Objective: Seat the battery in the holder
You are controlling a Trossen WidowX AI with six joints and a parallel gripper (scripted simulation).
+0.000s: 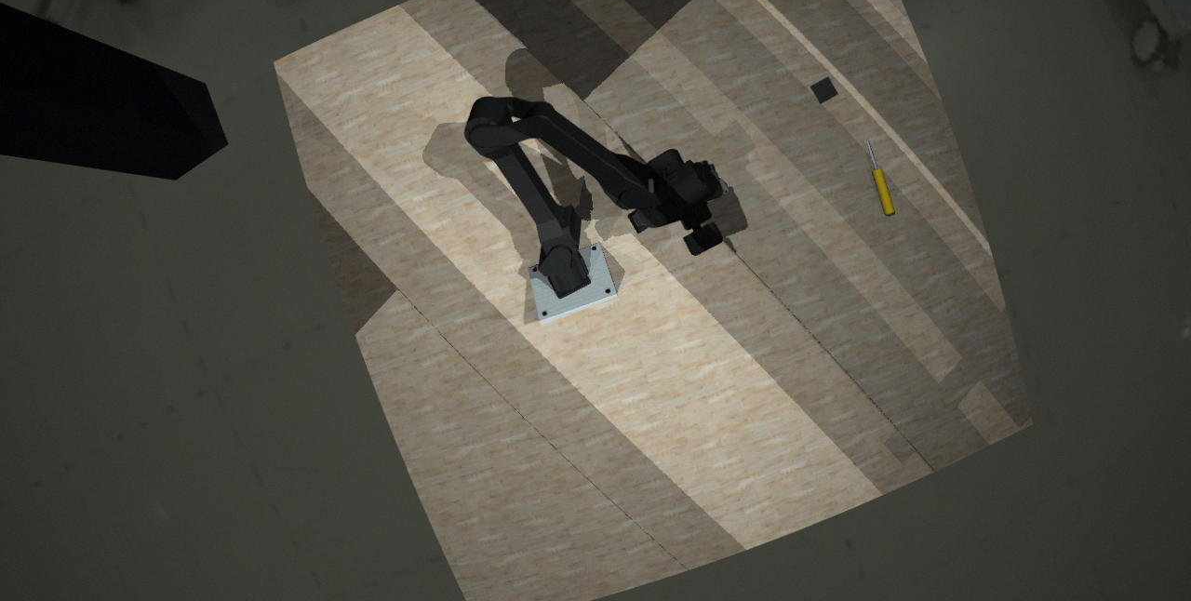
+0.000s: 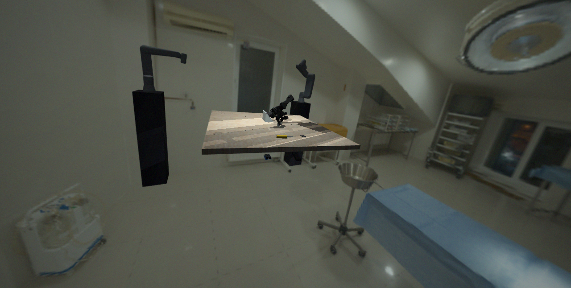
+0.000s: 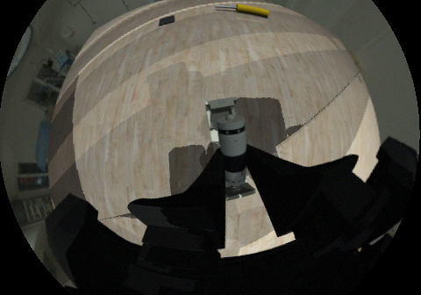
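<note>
Now: gripper tip 1 cm below the battery. The rest, counted from my gripper tip: yellow-handled screwdriver (35 cm ahead, 11 cm to the right, 1 cm below); then black square (33 cm ahead, 8 cm to the left, 2 cm below).
</note>
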